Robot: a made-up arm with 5 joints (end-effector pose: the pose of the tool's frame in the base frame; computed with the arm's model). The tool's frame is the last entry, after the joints.
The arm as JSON. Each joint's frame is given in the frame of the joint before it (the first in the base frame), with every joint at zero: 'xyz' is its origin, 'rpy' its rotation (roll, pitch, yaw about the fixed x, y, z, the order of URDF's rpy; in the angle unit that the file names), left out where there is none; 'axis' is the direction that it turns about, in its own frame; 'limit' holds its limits. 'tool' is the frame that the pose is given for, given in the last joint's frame.
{
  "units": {
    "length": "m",
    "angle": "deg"
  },
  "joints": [
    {
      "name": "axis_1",
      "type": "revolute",
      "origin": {
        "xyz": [
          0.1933,
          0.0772,
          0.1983
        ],
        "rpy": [
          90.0,
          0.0,
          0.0
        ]
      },
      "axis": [
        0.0,
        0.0,
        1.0
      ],
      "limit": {
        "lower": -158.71,
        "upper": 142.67
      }
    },
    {
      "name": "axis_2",
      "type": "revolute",
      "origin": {
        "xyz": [
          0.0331,
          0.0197,
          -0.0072
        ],
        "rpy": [
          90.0,
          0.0,
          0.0
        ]
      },
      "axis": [
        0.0,
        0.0,
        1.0
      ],
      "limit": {
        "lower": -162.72,
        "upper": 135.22
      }
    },
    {
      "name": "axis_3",
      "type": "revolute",
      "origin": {
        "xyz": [
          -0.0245,
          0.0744,
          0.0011
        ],
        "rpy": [
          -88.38,
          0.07,
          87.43
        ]
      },
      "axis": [
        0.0,
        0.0,
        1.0
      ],
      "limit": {
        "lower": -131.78,
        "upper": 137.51
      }
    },
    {
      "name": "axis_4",
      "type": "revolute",
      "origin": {
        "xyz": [
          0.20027,
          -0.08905,
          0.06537
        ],
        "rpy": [
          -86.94,
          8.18,
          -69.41
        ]
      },
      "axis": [
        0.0,
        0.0,
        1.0
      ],
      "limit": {
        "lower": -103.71,
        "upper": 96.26
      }
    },
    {
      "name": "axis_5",
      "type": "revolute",
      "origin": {
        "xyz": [
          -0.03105,
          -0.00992,
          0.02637
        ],
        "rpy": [
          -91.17,
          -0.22,
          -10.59
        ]
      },
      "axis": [
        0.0,
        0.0,
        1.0
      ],
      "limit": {
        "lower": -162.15,
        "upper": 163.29
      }
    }
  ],
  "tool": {
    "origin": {
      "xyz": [
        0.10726,
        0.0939,
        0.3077
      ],
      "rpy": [
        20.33,
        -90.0,
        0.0
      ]
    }
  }
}
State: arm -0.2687 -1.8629 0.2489 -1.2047 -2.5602
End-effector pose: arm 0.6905 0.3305 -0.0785 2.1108 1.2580 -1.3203
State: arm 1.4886 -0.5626 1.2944 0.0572 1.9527
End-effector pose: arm 0.0605 0.1488 0.4340 0.0623 -1.2321 0.9632
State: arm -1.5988 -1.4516 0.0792 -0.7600 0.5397
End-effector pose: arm -0.1085 0.1751 -0.1101 0.7573 2.2291 0.8409
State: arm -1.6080 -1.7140 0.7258 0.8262 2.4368
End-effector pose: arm 0.4550 0.0703 0.1470 -1.9528 -1.2721 -0.6318
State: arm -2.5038 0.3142 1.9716 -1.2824 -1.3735
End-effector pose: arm 0.6212 -0.1014 -0.1344 1.3671 -0.1953 -1.2910
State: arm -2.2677 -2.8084 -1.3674 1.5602 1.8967
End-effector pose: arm -0.0076 0.2586 -0.0518 -0.6790 0.2054 1.2933
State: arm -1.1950 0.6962 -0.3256 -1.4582 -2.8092
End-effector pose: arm -0.2547 -0.2467 0.2144 -0.5645 1.8376 2.1834
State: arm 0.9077 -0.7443 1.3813 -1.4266 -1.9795
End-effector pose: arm 0.0597 -0.3106 0.6761 -2.3681 0.8998 -1.3882
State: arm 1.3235 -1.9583 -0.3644 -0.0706 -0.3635
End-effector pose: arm 0.4874 0.3494 0.2739 -1.3335 -0.7906 1.5725
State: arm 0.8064 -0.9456 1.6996 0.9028 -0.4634
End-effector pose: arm 0.1664 0.2299 0.4076 2.2426 1.9555 -0.6317
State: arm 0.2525 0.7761 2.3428 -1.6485 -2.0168
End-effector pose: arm -0.0173 0.2044 0.7126 0.6530 -2.2122 0.6951
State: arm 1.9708 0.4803 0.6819 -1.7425 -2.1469
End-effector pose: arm 0.2814 -0.4072 -0.1644 -0.9496 0.6540 -0.5220
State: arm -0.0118 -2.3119 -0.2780 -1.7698 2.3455
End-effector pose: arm 0.4077 0.2931 -0.2473 0.2423 1.3591 -0.3732
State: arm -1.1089 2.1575 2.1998 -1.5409 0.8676
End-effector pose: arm 0.4772 0.2938 0.5380 1.9853 -0.0893 1.2393
